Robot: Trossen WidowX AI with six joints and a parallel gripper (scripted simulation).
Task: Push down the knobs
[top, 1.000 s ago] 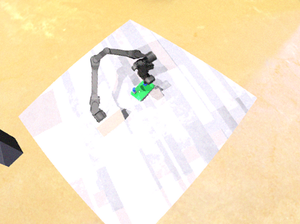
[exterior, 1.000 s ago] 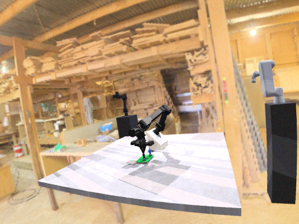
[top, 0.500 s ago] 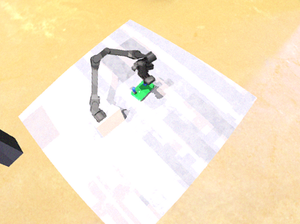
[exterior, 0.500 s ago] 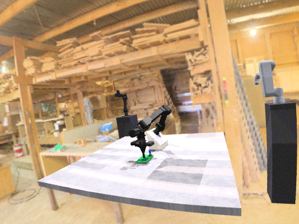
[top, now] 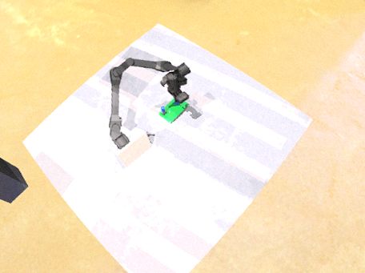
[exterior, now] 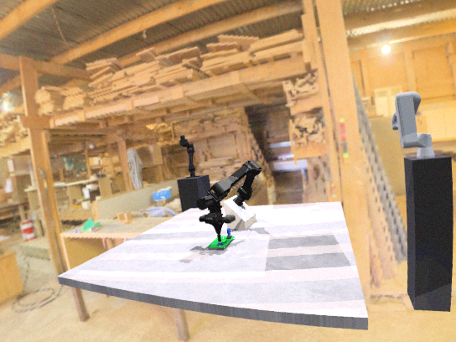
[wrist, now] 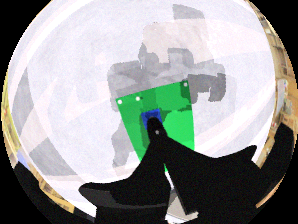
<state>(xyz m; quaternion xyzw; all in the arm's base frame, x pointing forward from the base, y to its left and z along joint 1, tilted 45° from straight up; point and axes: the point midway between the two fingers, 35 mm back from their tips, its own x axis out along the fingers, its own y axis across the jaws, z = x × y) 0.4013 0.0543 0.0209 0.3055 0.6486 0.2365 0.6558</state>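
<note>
My gripper tip is 1 cm above the black knob. Also, from my gripper tip: blue knob 10 cm behind, 1 cm to the left, 2 cm below.
</note>
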